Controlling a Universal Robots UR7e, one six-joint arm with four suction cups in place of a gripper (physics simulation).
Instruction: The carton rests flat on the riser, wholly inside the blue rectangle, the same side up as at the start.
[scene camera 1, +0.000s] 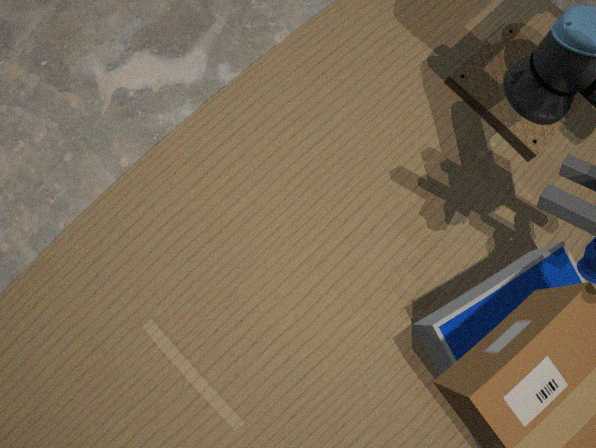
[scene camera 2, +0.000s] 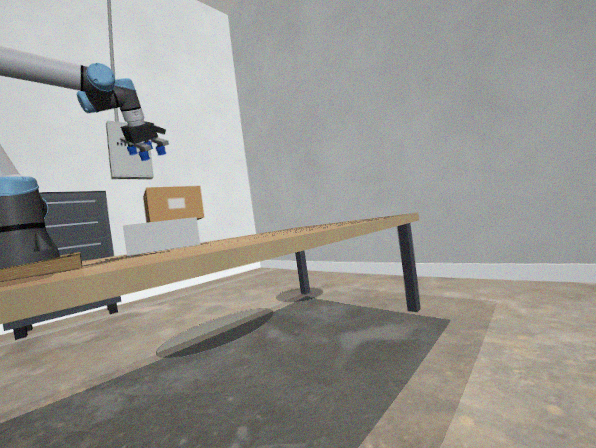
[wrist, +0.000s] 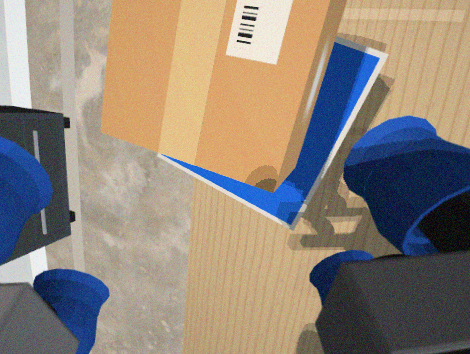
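Note:
The brown carton (scene camera 1: 575, 340) (scene camera 2: 190, 210) (wrist: 250, 100) lies flat on the grey riser (scene camera 1: 432, 345) (scene camera 2: 160, 240), its taped, labelled top face up. It is turned relative to the blue rectangle (scene camera 1: 480, 320) (wrist: 320, 110). Blue shows along one long side and in a wedge at one end. The carton's far end reaches past the riser's edge in scene camera 2, and a lower corner passes it in scene camera 1. My gripper (scene camera 2: 147, 150) is open, its four blue cups apart from the carton and above it. One cup (scene camera 1: 590, 265) shows at the right edge of scene camera 1.
The wooden table (scene camera 1: 250, 225) (scene camera 2: 280, 240) bears the riser and the arm's base (scene camera 1: 545, 85) (scene camera 2: 25, 225). A dark drawer cabinet (scene camera 2: 80, 215) (wrist: 50, 165) stands behind the table. A grey wall box (scene camera 2: 120, 165) hangs behind the gripper.

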